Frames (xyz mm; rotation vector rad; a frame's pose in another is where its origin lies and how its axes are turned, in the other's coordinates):
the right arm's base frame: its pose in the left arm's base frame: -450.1 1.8 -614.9 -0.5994 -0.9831 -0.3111
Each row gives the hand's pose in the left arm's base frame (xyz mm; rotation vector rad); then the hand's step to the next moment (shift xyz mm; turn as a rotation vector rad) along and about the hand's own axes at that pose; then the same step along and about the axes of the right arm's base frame.
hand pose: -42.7 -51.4 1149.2 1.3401 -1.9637 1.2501
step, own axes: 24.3 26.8 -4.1 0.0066 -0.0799 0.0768
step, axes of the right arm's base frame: -10.8 -24.7 24.5 0.0412 -0.0243 -0.1002
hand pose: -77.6 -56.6 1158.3 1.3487 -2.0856 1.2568
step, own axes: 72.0 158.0 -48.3 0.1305 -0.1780 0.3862
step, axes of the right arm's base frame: -94.8 -70.1 136.3 0.0445 -0.2443 -0.3690
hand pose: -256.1 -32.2 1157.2 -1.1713 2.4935 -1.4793
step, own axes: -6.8 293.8 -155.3 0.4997 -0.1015 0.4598
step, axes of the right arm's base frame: -234.0 92.6 217.1 -0.0868 -0.6019 -0.3188
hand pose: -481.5 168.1 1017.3 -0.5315 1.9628 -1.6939
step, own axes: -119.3 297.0 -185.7 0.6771 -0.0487 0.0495
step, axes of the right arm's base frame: -219.3 292.6 56.7 -0.3086 -0.6023 0.0728
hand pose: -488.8 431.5 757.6 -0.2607 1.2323 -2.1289
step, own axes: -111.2 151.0 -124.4 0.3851 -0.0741 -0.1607
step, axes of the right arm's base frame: -98.2 189.0 -72.6 -0.2838 -0.2586 0.1794
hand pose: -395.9 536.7 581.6 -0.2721 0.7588 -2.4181
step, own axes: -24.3 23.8 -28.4 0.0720 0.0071 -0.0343
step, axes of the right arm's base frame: -20.5 32.0 -22.8 -0.0621 -0.0486 0.0141
